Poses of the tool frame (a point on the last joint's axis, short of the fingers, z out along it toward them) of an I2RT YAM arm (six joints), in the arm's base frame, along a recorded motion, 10 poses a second.
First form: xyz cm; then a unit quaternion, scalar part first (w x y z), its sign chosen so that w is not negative.
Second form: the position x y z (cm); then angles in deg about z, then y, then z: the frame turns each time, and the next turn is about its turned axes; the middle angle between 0 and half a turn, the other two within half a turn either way. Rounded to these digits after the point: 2 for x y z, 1 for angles.
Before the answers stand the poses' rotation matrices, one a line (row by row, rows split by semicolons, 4 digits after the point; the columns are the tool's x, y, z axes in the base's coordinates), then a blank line. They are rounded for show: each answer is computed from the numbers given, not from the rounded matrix.
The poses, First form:
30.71 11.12 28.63 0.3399 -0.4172 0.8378 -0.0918
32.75 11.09 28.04 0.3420 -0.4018 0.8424 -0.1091
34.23 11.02 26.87 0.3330 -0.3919 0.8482 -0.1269
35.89 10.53 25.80 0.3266 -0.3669 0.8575 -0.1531
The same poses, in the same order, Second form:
-0.4208 -0.6367 0.6462; -0.7615 0.6350 0.1298; -0.4930 -0.4375 -0.7521
-0.4432 -0.6024 0.6639; -0.7516 0.6533 0.0910; -0.4886 -0.4587 -0.7423
-0.4711 -0.5803 0.6644; -0.7493 0.6606 0.0457; -0.4654 -0.4763 -0.7460
-0.5174 -0.5292 0.6724; -0.7292 0.6839 -0.0229; -0.4478 -0.5022 -0.7398

30.71 11.12 28.63 11.4 138.8 -41.6
32.75 11.09 28.04 7.8 137.9 -43.2
34.23 11.02 26.87 3.9 138.2 -45.7
35.89 10.53 25.80 -2.0 137.7 -48.3

